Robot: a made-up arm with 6 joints. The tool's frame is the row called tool.
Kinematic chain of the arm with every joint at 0, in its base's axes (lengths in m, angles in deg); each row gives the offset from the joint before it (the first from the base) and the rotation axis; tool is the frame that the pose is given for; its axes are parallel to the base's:
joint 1: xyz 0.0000 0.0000 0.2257 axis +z
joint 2: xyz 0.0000 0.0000 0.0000 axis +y
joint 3: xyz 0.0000 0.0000 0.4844 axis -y
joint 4: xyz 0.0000 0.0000 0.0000 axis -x
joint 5: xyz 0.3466 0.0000 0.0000 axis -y
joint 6: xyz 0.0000 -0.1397 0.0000 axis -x
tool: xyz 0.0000 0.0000 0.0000
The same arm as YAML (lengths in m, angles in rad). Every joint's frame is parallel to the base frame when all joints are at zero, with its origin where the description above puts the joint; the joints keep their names.
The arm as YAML. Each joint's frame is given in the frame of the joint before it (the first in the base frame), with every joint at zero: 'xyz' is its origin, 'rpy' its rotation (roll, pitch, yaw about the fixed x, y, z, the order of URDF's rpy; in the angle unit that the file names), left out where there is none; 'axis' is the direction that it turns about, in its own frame. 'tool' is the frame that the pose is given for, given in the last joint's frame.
units:
  length: m
  angle: rad
joints:
  - name: joint 1
    type: revolute
    origin:
      xyz: [0.0, 0.0, 0.2257]
    axis: [0.0, 0.0, 1.0]
  - name: joint 2
    type: revolute
    origin:
      xyz: [0.0, 0.0, 0.0]
    axis: [0.0, 1.0, 0.0]
  - name: joint 3
    type: revolute
    origin:
      xyz: [0.0, 0.0, 0.4844]
    axis: [0.0, -1.0, 0.0]
  - name: joint 4
    type: revolute
    origin:
      xyz: [0.0, 0.0, 0.0]
    axis: [-1.0, 0.0, 0.0]
  - name: joint 5
    type: revolute
    origin:
      xyz: [0.3466, 0.0, 0.0]
    axis: [0.0, -1.0, 0.0]
  - name: joint 6
    type: revolute
    origin:
      xyz: [0.0, -0.1397, 0.0]
    axis: [-1.0, 0.0, 0.0]
tool:
  origin:
    xyz: [0.0, 0.0, 0.0]

